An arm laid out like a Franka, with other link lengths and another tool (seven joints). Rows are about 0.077 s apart.
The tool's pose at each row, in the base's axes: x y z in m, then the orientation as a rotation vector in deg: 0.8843 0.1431 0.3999 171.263 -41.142 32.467; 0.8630 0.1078 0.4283 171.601 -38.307 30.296; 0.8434 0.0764 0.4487 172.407 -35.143 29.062; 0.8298 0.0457 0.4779 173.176 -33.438 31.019; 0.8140 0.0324 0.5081 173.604 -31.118 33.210; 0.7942 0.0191 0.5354 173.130 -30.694 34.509; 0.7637 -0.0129 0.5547 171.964 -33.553 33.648; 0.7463 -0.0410 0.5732 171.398 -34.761 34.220; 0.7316 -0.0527 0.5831 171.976 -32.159 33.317; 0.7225 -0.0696 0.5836 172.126 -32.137 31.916; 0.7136 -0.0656 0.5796 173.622 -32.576 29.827; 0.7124 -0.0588 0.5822 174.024 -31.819 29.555; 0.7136 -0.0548 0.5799 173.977 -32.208 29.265
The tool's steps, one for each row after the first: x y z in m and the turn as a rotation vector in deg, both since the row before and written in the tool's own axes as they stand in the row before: 0.0077 0.0390 -0.0304 -0.642 -1.201 -1.926; 0.0029 0.0357 -0.0224 0.106 -0.805 -2.091; 0.0091 0.0325 -0.0290 1.146 1.001 -1.013; 0.0012 0.0166 -0.0326 0.894 1.245 -1.405; -0.0030 0.0177 -0.0315 -0.083 0.910 -0.259; -0.0087 0.0393 -0.0266 -1.200 -0.271 1.750; 0.0019 0.0317 -0.0207 -0.278 0.450 0.784; -0.0045 0.0160 -0.0133 0.116 -0.584 -1.711; -0.0019 0.0190 -0.0020 -0.269 -0.868 -0.067; -0.0105 -0.0005 0.0003 0.841 -1.677 0.282; -0.0026 -0.0060 -0.0033 0.252 -0.245 -0.482; -0.0011 -0.0041 0.0023 -0.097 -0.172 0.242
